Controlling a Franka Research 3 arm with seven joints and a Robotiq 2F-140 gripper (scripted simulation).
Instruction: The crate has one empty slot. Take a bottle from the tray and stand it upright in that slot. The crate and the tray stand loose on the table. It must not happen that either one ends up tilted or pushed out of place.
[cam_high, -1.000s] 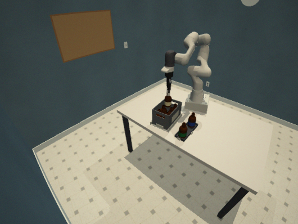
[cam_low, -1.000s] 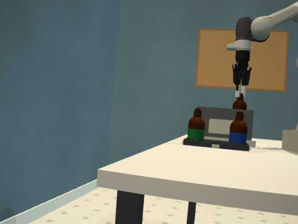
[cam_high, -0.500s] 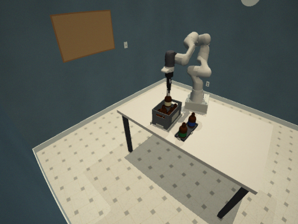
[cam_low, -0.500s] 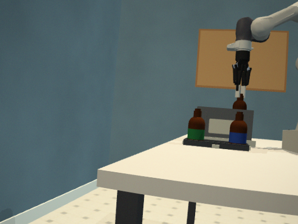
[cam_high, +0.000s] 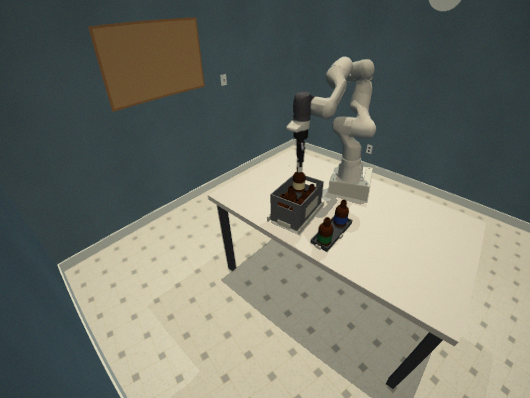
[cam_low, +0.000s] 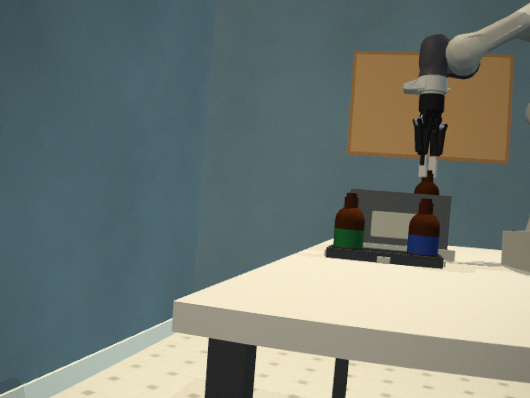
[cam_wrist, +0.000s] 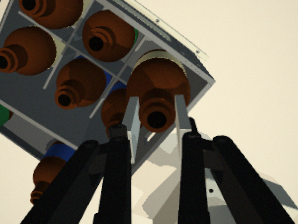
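Now: the grey crate 180 mm below my hand, 90 mm ahead of it and 40 mm to the left of it. Round my hand: dark tray: 290 mm to the left, 250 mm below, 140 mm ahead; then blue-labelled bottle: 300 mm to the left, 180 mm below, 50 mm ahead; then green-labelled bottle: 280 mm to the left, 230 mm ahead, 180 mm below.
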